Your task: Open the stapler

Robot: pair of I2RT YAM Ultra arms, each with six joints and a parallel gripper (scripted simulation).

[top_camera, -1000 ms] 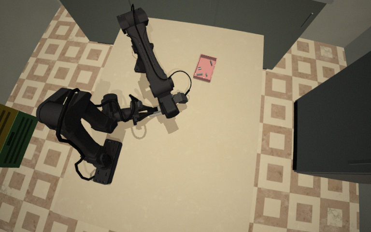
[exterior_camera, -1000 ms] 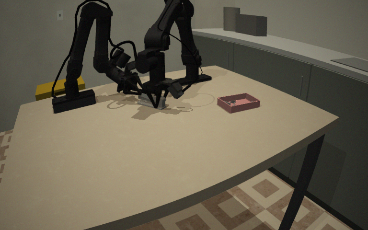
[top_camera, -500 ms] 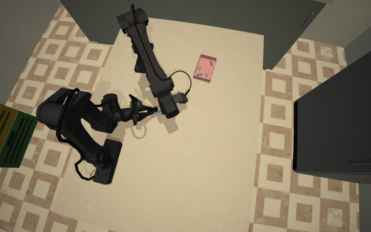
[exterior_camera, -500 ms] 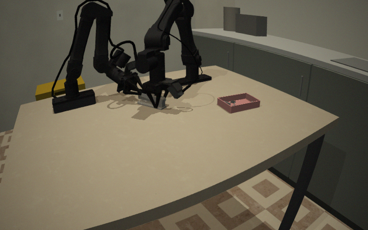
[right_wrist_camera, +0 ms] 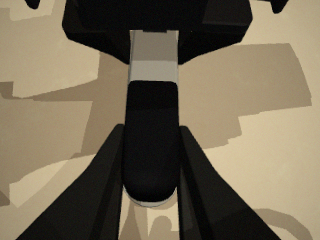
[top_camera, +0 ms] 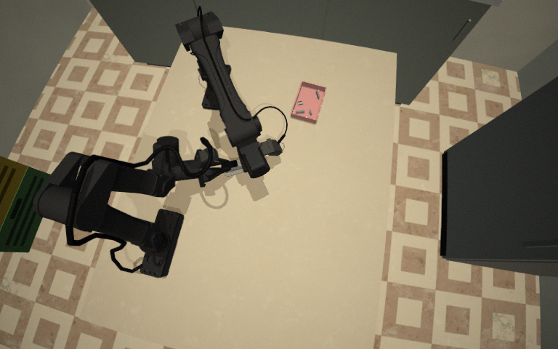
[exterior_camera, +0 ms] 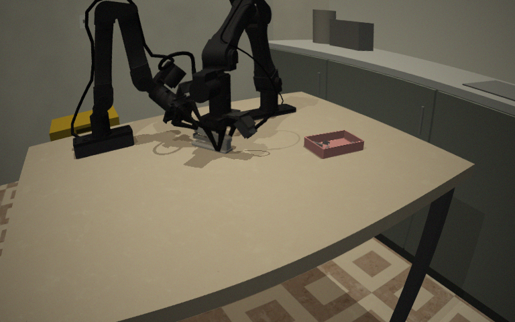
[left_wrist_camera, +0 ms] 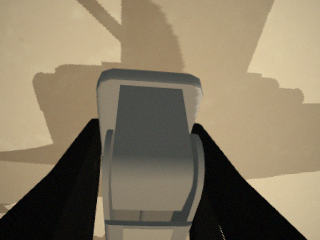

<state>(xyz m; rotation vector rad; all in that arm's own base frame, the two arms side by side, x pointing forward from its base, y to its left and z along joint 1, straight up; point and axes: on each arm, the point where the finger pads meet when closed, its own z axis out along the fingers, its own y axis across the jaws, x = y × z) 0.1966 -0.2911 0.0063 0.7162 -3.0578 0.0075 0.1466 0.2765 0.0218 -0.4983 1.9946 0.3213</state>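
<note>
The stapler lies 3 cm behind my left hand, 2 cm to the right of it and 2 cm above it. Round my left hand: pink tray 14 cm ahead, 27 cm to the left.
The stapler lies 40 mm ahead of my right hand, 20 mm to the left of it and 30 mm below it. From my right hand the other things lie so: pink tray (210 mm ahead, 310 mm to the left, 50 mm below).
</note>
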